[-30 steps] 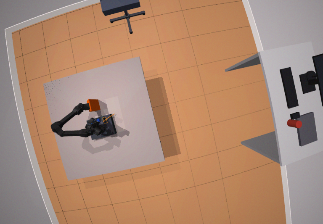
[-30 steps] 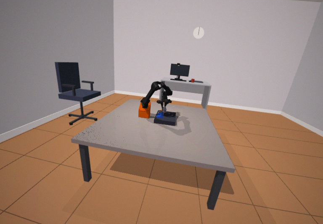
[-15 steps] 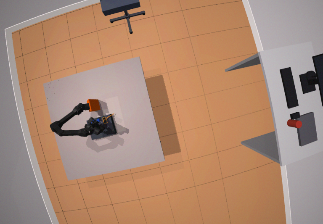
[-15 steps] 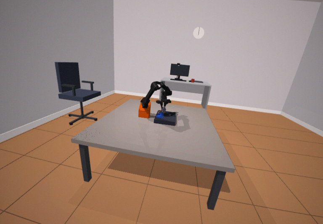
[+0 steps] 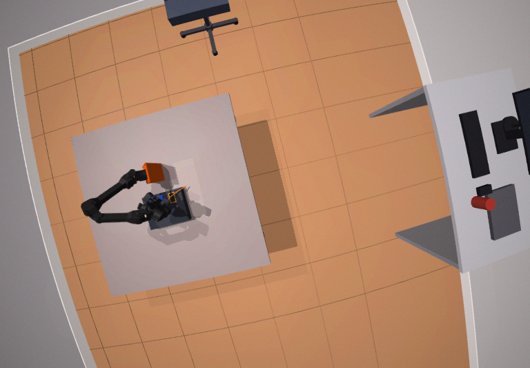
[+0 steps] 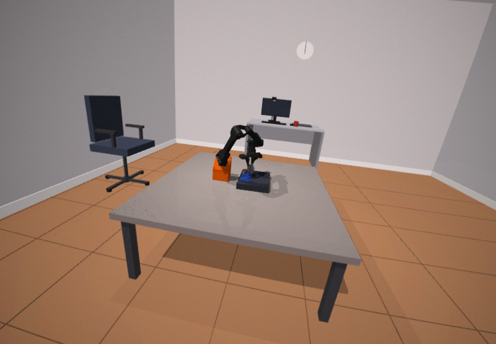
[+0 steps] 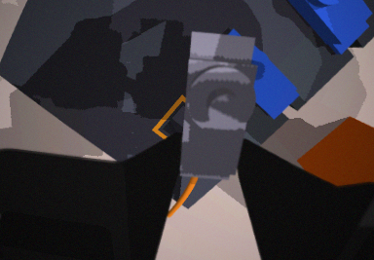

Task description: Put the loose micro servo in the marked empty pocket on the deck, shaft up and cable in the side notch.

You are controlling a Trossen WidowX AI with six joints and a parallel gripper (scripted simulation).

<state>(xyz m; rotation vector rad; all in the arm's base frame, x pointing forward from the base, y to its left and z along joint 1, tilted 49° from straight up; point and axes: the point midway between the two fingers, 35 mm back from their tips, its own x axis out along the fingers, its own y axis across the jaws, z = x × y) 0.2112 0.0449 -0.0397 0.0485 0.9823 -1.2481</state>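
Now: the dark robot deck 90 mm ahead of my gripper tip, 50 mm to the right of it and 100 mm below it.
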